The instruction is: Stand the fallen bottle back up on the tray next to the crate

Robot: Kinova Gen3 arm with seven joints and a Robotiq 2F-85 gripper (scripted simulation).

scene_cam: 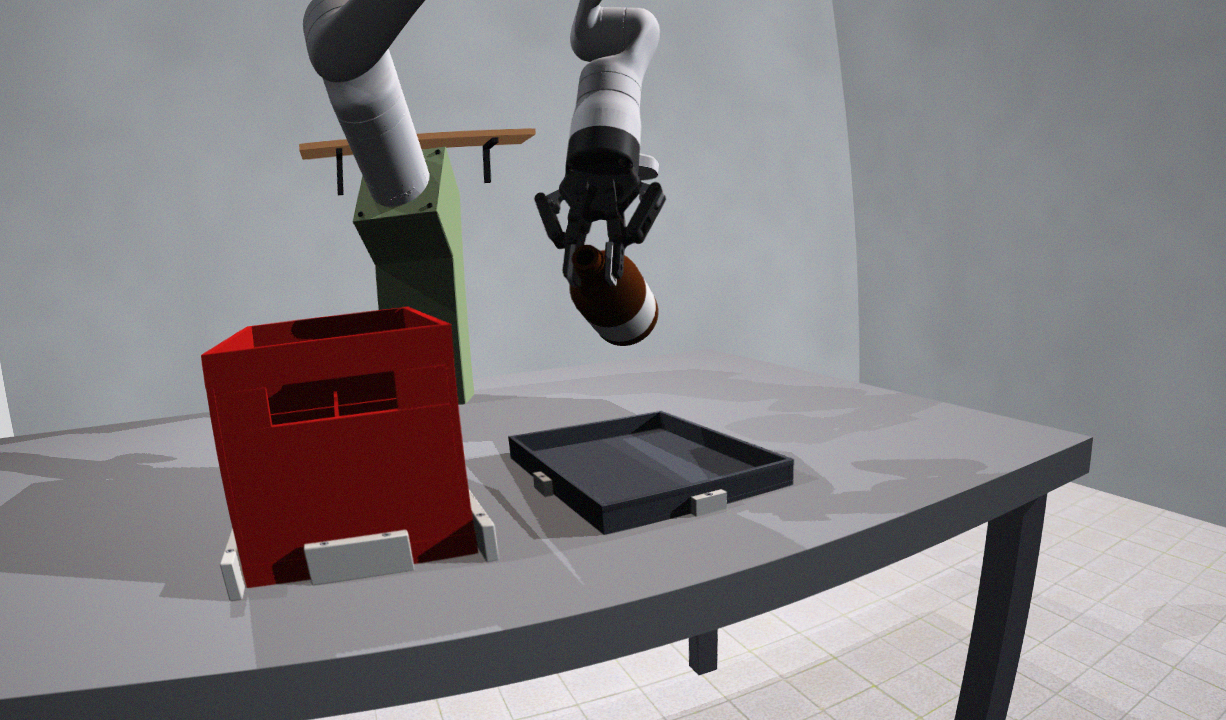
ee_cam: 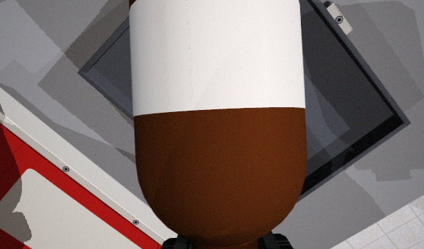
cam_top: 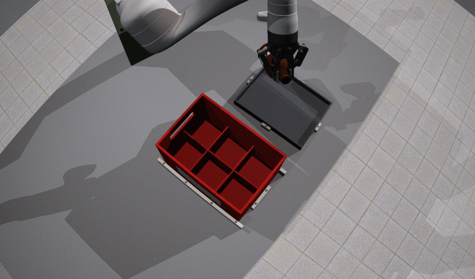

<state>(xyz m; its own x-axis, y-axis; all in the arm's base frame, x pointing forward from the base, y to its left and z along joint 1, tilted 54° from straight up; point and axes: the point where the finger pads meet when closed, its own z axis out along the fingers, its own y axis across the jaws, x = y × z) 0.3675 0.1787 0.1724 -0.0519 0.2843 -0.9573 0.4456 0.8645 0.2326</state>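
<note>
My hand is 3 cm to the right of the bottle, 3 cm past it and 3 cm above it. The rest, counted from my hand: red crate 26 cm to the right, 12 cm below, 3 cm behind; tray 19 cm below, 2 cm to the left, 2 cm ahead.
</note>
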